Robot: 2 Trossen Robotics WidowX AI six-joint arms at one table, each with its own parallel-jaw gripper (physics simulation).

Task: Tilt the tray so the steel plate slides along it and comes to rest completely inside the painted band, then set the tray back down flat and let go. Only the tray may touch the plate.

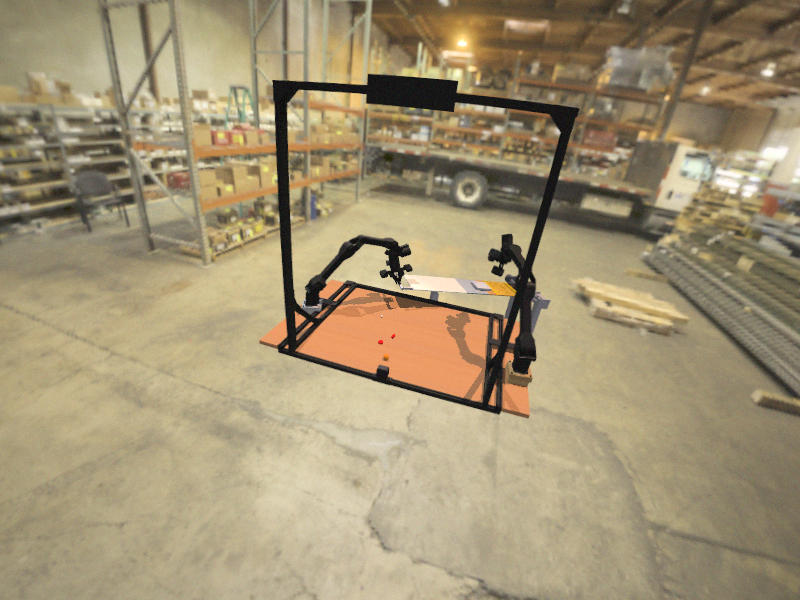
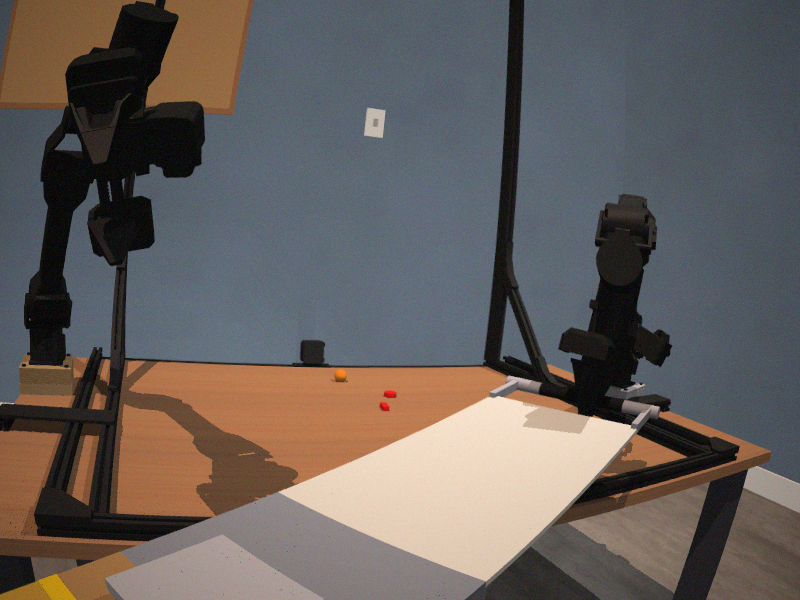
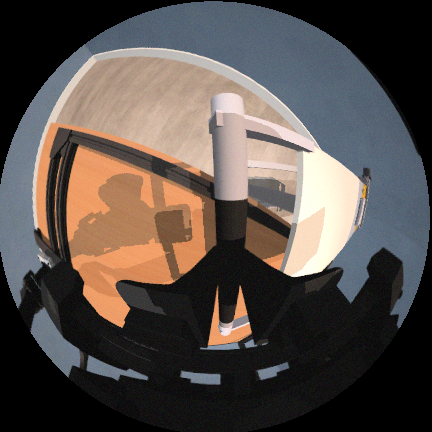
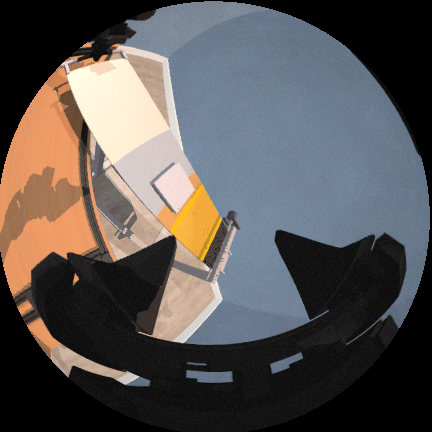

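Observation:
The long tray (image 1: 432, 282) (image 2: 439, 477) (image 3: 322, 185) (image 4: 117, 110) has a cream part, a grey part and a yellow-orange painted band (image 1: 502, 289) (image 4: 197, 222). The steel plate (image 1: 480, 285) (image 2: 213, 574) (image 4: 174, 186) lies turned at an angle on the grey part, its edge over the orange-brown strip beside the band; most of it is outside the band. My left gripper (image 1: 398, 282) (image 2: 584, 403) (image 3: 226, 249) is shut on the tray's handle bar (image 2: 523, 385) (image 3: 230, 155), above the table. The tray's exact tilt is hard to tell. My right gripper (image 2: 108, 206) (image 4: 226, 238) is open and empty, above the tray's band end.
A grey stand (image 1: 542, 311) is under the tray's band end. Red pieces (image 1: 380, 342) (image 2: 389, 393) and an orange ball (image 1: 385, 357) (image 2: 340, 375) are on the wooden table (image 1: 426, 361) (image 2: 168, 477). A black frame (image 1: 284, 213) (image 2: 510, 161) surrounds the workspace.

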